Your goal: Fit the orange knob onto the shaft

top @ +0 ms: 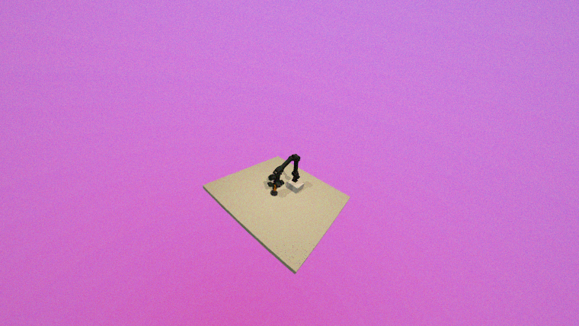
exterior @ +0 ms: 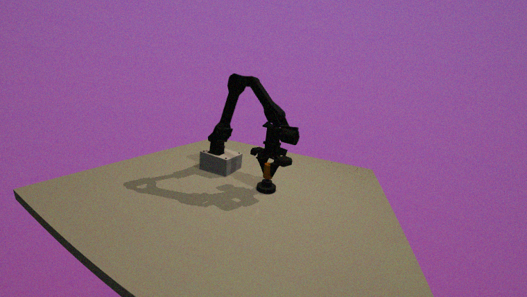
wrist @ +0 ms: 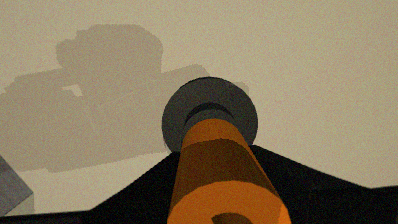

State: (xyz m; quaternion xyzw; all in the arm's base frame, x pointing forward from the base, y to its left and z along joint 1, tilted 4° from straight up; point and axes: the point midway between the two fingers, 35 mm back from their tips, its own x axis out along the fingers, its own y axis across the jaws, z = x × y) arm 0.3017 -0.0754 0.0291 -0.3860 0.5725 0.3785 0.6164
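Right now the round dark pedestal is 40 mm below my gripper tip. The rest, counted from my gripper tip: orange knob 20 mm above.
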